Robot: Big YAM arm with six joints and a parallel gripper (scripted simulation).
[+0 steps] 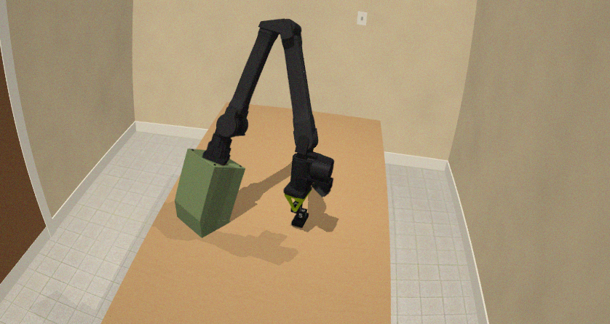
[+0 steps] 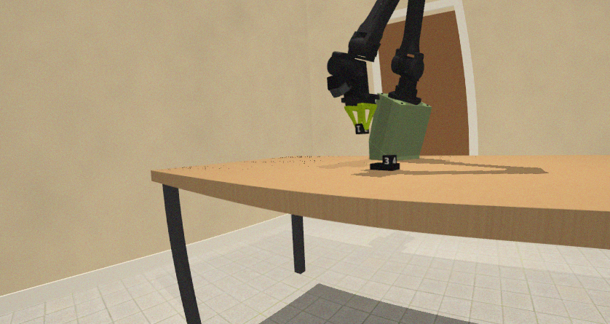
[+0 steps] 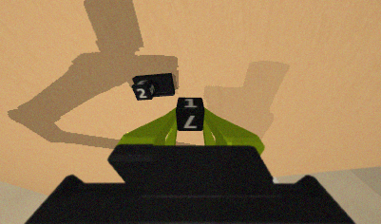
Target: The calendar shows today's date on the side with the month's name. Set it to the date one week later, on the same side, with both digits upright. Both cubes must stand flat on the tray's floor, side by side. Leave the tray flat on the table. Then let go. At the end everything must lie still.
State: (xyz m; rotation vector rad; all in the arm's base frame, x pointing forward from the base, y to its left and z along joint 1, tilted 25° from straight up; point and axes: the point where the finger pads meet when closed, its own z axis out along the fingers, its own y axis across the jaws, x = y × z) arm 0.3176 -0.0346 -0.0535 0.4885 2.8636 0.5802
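My gripper is now 11 cm above the black tray, 7 cm to the right of it and 1 cm short of it.
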